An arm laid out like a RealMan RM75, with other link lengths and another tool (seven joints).
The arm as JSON. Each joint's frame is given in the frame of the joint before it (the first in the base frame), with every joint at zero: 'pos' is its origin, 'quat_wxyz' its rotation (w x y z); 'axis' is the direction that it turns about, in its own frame. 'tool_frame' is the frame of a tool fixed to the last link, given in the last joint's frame.
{
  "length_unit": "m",
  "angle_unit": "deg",
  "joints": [
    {
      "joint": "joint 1",
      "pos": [
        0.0,
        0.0,
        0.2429
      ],
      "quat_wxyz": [
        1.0,
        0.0,
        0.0,
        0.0
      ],
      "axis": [
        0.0,
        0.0,
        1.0
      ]
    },
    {
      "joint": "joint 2",
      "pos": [
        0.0,
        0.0,
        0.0
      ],
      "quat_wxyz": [
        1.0,
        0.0,
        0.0,
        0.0
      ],
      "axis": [
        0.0,
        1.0,
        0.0
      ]
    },
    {
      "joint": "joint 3",
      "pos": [
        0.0,
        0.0,
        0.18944
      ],
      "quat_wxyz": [
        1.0,
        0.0,
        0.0,
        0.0
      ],
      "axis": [
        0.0,
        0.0,
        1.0
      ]
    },
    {
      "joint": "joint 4",
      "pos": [
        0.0,
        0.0,
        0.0
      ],
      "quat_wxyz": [
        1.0,
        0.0,
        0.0,
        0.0
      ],
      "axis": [
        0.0,
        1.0,
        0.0
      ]
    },
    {
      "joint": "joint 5",
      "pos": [
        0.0,
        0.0,
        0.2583
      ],
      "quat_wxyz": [
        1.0,
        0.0,
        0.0,
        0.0
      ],
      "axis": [
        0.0,
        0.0,
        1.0
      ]
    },
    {
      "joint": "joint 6",
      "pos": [
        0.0,
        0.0,
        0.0
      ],
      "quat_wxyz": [
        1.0,
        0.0,
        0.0,
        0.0
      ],
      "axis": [
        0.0,
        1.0,
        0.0
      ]
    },
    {
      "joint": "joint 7",
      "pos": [
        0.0,
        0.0,
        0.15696
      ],
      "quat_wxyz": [
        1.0,
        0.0,
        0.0,
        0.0
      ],
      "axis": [
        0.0,
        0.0,
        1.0
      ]
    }
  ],
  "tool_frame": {
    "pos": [
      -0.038,
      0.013,
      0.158
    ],
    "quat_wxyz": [
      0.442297,
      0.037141,
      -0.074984,
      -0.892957
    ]
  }
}
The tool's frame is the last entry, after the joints.
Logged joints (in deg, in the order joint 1, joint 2, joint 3, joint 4, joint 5, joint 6, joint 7), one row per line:
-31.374, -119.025, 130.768, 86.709, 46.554, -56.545, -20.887
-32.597, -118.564, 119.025, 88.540, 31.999, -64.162, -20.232
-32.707, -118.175, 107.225, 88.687, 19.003, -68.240, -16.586
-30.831, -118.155, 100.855, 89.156, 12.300, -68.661, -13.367
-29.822, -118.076, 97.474, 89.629, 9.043, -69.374, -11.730
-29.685, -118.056, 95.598, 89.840, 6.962, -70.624, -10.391
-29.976, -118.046, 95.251, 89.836, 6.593, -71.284, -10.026
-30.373, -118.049, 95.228, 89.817, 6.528, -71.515, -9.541
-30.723, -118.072, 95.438, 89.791, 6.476, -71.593, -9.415
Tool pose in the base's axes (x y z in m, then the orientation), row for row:
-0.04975, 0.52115, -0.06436, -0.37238, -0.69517, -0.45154, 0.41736
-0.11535, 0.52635, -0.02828, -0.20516, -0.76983, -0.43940, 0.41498
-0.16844, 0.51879, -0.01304, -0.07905, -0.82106, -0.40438, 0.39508
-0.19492, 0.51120, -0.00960, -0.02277, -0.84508, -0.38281, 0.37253
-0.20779, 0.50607, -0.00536, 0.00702, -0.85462, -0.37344, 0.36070
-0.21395, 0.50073, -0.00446, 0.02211, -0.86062, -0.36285, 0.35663
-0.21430, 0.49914, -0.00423, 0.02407, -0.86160, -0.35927, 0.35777
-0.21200, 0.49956, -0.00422, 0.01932, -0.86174, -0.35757, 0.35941
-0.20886, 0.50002, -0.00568, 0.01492, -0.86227, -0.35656, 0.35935
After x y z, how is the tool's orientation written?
As a quaternion, x y z w.
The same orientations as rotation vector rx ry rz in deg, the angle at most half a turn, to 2 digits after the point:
-53.54, -99.96, -64.92
-29.53, -110.81, -63.25
-11.48, -119.28, -58.75
-3.34, -124.08, -56.21
1.04, -126.19, -55.14
3.27, -127.32, -53.68
3.56, -127.40, -53.12
2.85, -127.32, -52.83
2.20, -127.40, -52.68

